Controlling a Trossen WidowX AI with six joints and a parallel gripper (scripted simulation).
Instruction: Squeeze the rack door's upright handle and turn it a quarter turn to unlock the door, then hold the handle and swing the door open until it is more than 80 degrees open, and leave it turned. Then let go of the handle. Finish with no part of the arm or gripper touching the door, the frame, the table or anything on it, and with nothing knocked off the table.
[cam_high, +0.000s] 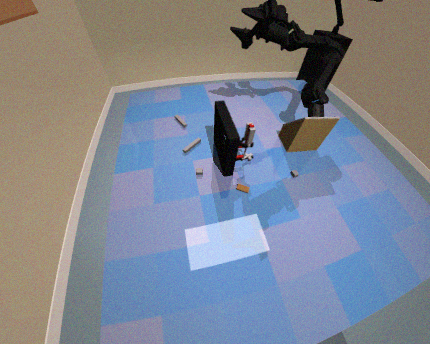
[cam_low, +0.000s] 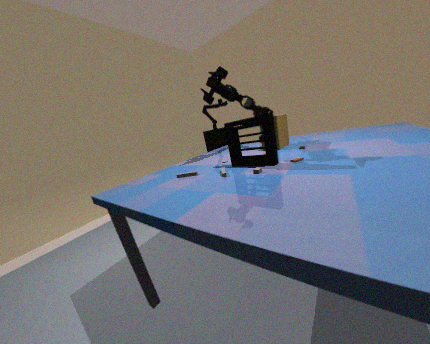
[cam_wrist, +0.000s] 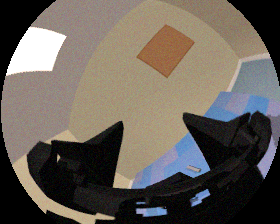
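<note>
Right now my gripper tip is 310 mm above the grey handle, 270 mm to the right of it and 20 mm short of it. Round my gripper tip: orange piece 420 mm below, 390 mm to the left, 70 mm ahead.
</note>
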